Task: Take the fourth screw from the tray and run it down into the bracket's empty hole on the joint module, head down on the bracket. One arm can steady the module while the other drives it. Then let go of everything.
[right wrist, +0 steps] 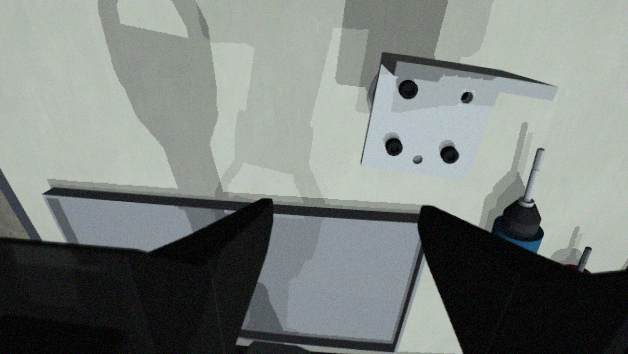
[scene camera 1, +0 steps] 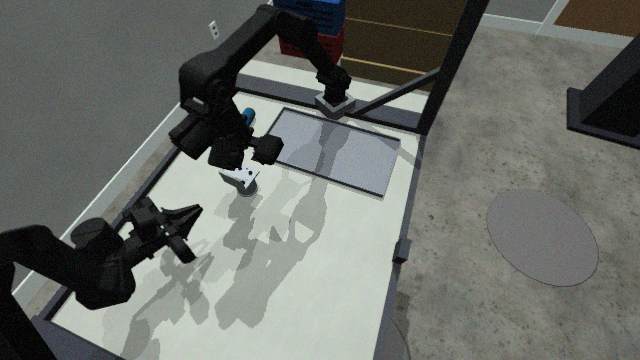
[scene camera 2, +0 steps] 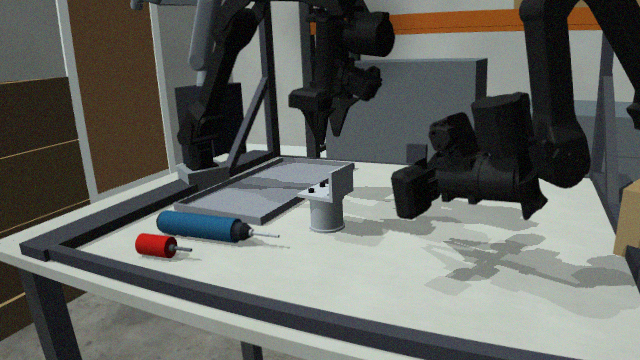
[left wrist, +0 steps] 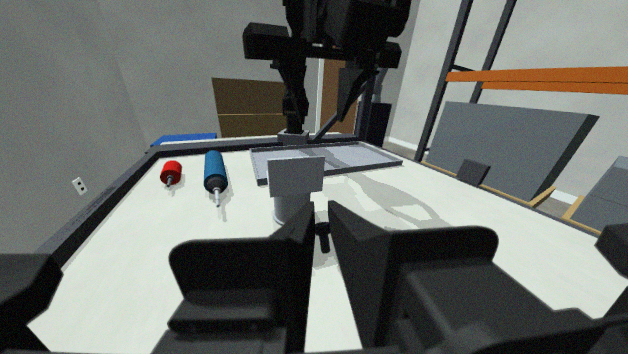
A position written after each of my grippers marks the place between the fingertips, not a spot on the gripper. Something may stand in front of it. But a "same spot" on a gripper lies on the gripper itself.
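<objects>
My left gripper is visible in scene camera 1 (200, 206), and my right gripper in scene camera 1 (253, 160). My left gripper is visible in scene camera 2 too, as is my right gripper in scene camera 2 (328, 140). The left wrist view shows my left gripper; my right gripper appears there as well, in the left wrist view (321, 122). My right gripper is visible in the right wrist view (346, 212), while my left gripper is out of frame in the right wrist view. On a tray, (scene camera 1: 307, 142) and (scene camera 2: 257, 194) are the same spot. On my left gripper, (left wrist: 362, 264) and (scene camera 2: 430, 167) are the same spot.
</objects>
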